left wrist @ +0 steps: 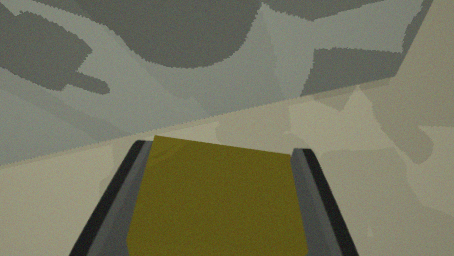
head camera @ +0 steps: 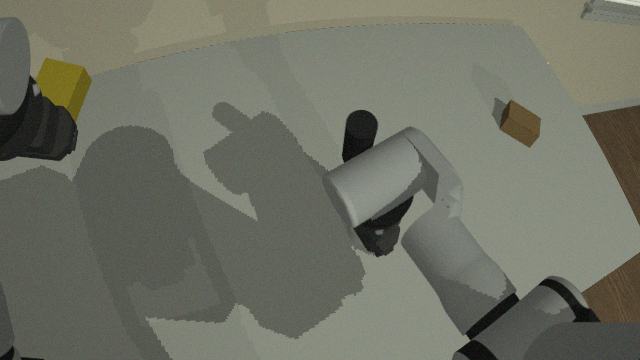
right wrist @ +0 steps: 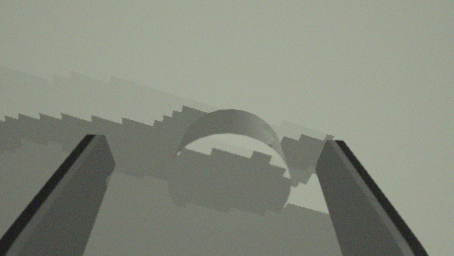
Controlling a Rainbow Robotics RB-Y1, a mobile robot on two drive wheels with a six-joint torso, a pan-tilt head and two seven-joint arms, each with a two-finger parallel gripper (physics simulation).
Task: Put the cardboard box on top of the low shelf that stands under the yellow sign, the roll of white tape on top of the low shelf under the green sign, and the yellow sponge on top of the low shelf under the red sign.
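Places are measured from the robot's base along level axes (x ahead, y up, z right), in centimetres.
Pixels of known places: left gripper, fingertip midpoint: [left wrist: 223, 159] [head camera: 47, 143]; right gripper, fingertip midpoint: [right wrist: 217, 152].
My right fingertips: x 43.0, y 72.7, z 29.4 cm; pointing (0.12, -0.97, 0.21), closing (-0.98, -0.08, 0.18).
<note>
Behind a point stands the place of what it marks.
The yellow sponge [head camera: 64, 82] @[x 59.3, y 104.9, z -9.5 cm] [left wrist: 217, 200] @[x 54.4, y 101.3, z -14.2 cm] is between the fingers of my left gripper [left wrist: 223, 159] @[x 55.9, y 99.1, z -14.1 cm], which is shut on it beyond the table's far edge at the left of the head view. My right gripper [right wrist: 217, 152] @[x 43.0, y 72.7, z 29.4 cm] is open and points down at the table. The roll of white tape [right wrist: 231, 120] @[x 42.8, y 73.4, z 31.5 cm] shows below and between its fingertips in the right wrist view, partly in shadow; the arm hides it in the head view. The brown cardboard box [head camera: 521, 123] @[x 50.3, y 77.1, z 72.3 cm] lies on the table at the right of the head view. The shelves and signs do not show.
The grey-white table [head camera: 550, 200] @[x 32.7, y 72.1, z 73.2 cm] fills most of the head view, with large arm shadows across it. My right arm reaches over its middle, between the sponge and the box. A pale ridged object [head camera: 612, 11] @[x 80.7, y 83.3, z 155.8 cm] shows at the top right corner, beyond the table. Brown wooden floor shows at the right.
</note>
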